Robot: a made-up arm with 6 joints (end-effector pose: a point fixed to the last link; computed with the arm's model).
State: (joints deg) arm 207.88 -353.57 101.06 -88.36 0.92 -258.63
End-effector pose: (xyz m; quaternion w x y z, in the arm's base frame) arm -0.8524 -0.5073 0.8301 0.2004 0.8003 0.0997 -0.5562
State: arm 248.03 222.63 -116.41 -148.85 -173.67 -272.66
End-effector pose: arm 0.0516 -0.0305 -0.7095 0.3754 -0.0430 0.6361 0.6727
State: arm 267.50 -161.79 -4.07 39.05 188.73 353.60
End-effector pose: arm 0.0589 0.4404 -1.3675 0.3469 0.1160 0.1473 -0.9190
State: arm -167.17 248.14 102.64 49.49 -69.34 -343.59
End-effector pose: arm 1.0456 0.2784 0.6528 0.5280 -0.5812 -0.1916 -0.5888
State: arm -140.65 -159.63 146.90 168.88 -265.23 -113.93
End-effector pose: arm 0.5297 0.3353 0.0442 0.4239 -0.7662 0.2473 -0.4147
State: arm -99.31 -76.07 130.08 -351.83 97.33 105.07
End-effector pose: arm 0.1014 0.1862 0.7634 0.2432 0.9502 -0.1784 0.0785
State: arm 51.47 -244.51 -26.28 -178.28 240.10 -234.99
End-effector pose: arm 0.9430 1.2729 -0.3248 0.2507 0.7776 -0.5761 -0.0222
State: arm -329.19 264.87 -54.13 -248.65 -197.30 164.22
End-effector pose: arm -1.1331 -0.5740 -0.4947 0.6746 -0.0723 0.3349 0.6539
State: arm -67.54 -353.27 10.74 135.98 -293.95 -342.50
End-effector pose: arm 0.2322 -0.2127 1.9474 0.6107 -0.1124 0.4417 0.6475
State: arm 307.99 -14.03 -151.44 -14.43 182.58 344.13
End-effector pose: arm -0.1982 0.3404 0.4348 0.8836 0.0582 0.1362 -0.4441
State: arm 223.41 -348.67 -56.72 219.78 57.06 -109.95
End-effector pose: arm 0.3470 0.3516 1.6493 0.6781 -0.7214 0.1352 -0.0401
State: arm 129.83 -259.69 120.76 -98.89 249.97 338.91
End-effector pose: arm -0.3938 0.2053 -0.5468 0.3836 0.5664 0.0490 -0.7278
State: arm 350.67 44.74 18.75 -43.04 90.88 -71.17
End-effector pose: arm 1.3910 -0.2646 1.1166 0.0728 0.3916 -0.8228 0.4053
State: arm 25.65 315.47 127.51 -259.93 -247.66 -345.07
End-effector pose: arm 0.0056 0.1898 0.9589 0.3374 0.2528 -0.6157 -0.6657
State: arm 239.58 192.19 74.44 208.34 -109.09 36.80
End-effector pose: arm 0.5811 0.7736 -0.6742 0.6758 0.2616 -0.0826 0.6841
